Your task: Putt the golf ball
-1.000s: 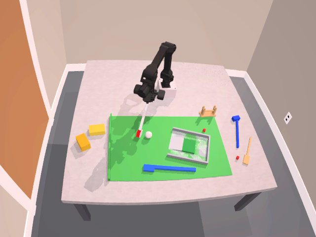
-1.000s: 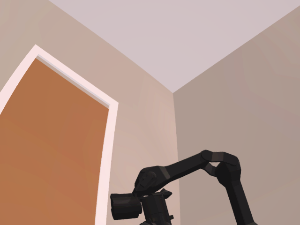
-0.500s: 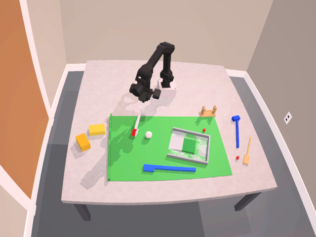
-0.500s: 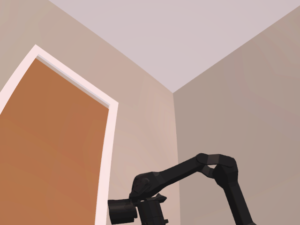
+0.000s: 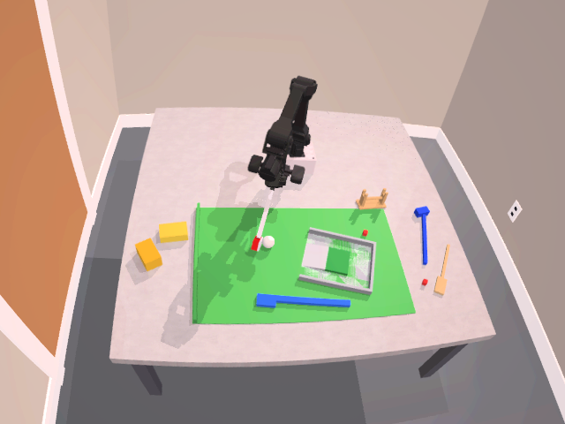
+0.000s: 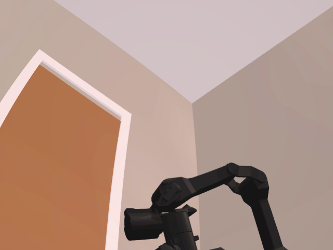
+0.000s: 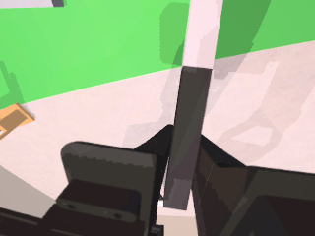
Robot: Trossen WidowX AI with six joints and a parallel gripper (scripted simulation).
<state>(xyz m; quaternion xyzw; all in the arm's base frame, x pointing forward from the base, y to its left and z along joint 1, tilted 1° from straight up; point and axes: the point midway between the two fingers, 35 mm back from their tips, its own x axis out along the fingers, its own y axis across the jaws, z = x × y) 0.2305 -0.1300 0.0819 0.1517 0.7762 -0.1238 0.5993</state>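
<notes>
Right now my gripper tip is 11 cm short of the red putter, 4 cm to the left of it and 3 cm above it. Round my gripper tip: white golf ball (18 cm ahead, 4 cm to the right, 10 cm below); green mat (25 cm ahead, 7 cm to the left, 12 cm below); wooden stand (1 cm ahead, 40 cm to the left, 9 cm below).
</notes>
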